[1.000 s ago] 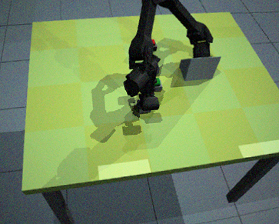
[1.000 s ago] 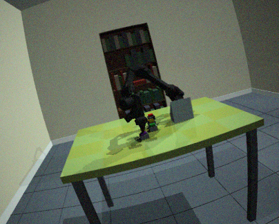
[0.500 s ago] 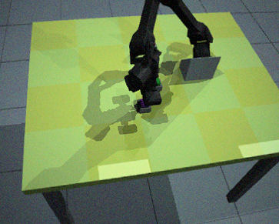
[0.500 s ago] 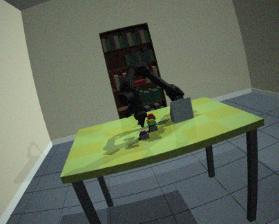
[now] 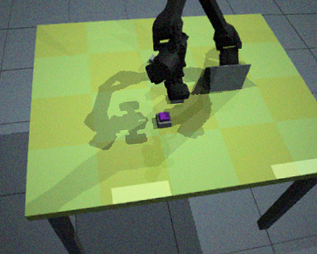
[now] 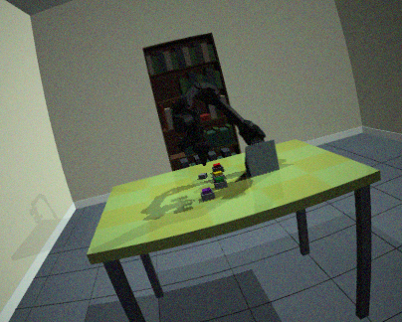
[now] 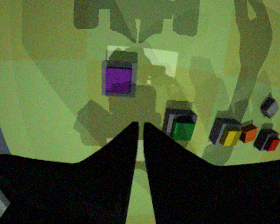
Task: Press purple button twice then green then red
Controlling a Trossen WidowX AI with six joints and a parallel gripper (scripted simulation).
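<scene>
Now: the green button 6 cm behind my gripper tip, 7 cm to the right of it and 9 cm below it. The rest, counted from my gripper tip: purple button 2 cm ahead, 3 cm to the left, 9 cm below; then orange block 9 cm behind, 25 cm to the right, 11 cm below; then yellow button 8 cm behind, 18 cm to the right, 9 cm below.
</scene>
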